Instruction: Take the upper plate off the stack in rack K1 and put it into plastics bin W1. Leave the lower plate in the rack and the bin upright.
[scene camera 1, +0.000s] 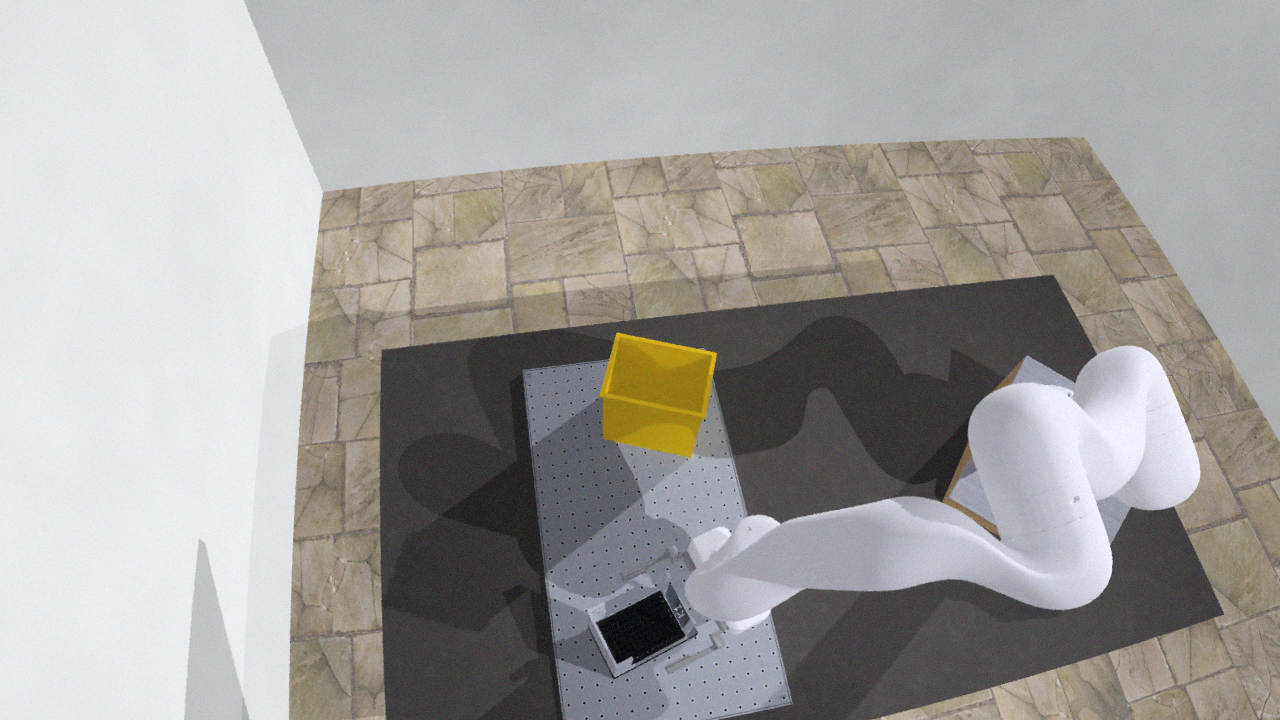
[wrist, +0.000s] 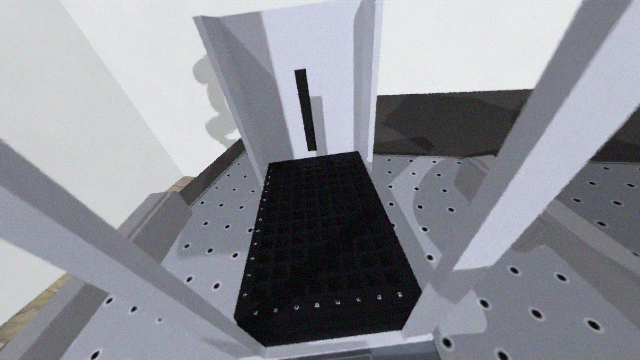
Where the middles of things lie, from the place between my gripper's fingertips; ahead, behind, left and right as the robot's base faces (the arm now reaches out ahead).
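You'd find the yellow plastics bin W1 (scene camera 1: 655, 394) 39 cm to the right of my hand and 9 cm behind it, and it's 2 cm above the hand too.
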